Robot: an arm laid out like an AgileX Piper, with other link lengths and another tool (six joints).
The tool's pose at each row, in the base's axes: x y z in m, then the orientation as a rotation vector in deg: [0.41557 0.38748 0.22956 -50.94 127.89 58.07]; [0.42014 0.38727 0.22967 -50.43 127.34 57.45]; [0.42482 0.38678 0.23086 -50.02 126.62 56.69]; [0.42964 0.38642 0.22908 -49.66 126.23 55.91]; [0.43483 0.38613 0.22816 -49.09 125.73 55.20]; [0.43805 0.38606 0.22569 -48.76 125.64 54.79]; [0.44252 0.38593 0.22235 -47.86 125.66 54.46]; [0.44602 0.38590 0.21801 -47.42 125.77 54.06]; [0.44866 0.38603 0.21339 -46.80 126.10 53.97]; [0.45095 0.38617 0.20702 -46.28 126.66 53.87]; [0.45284 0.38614 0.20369 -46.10 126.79 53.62]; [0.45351 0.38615 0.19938 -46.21 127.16 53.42]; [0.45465 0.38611 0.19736 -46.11 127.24 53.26]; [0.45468 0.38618 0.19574 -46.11 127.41 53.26]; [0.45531 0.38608 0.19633 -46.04 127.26 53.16]
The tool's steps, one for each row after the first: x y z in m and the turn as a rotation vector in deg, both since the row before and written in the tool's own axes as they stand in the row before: [-0.00295 -0.00344 0.00063 0.57 -0.71 -0.22]; [-0.00365 -0.00320 -0.00012 0.64 -0.79 -0.40]; [-0.00167 -0.00453 0.00180 0.65 -0.50 -0.27]; [-0.00250 -0.00439 0.00152 0.66 -0.69 -0.19]; [-0.00020 -0.00344 0.00215 0.39 -0.24 -0.01]; [-0.00032 -0.00473 0.00294 0.52 -0.43 0.37]; [0.00096 -0.00434 0.00337 0.43 -0.13 0.15]; [0.00165 -0.00371 0.00344 0.27 -0.04 0.46]; [0.00310 -0.00415 0.00436 0.26 0.20 0.51]; [0.00118 -0.00273 0.00241 0.24 0.01 0.08]; [0.00264 -0.00222 0.00267 0.13 0.35 0.05]; [0.00071 -0.00166 0.00146 0.15 0.01 0.04]; [0.00111 -0.00064 0.00100 0.01 0.14 0.08]; [-0.00079 -0.00027 -0.00024 0.09 -0.16 -0.07]
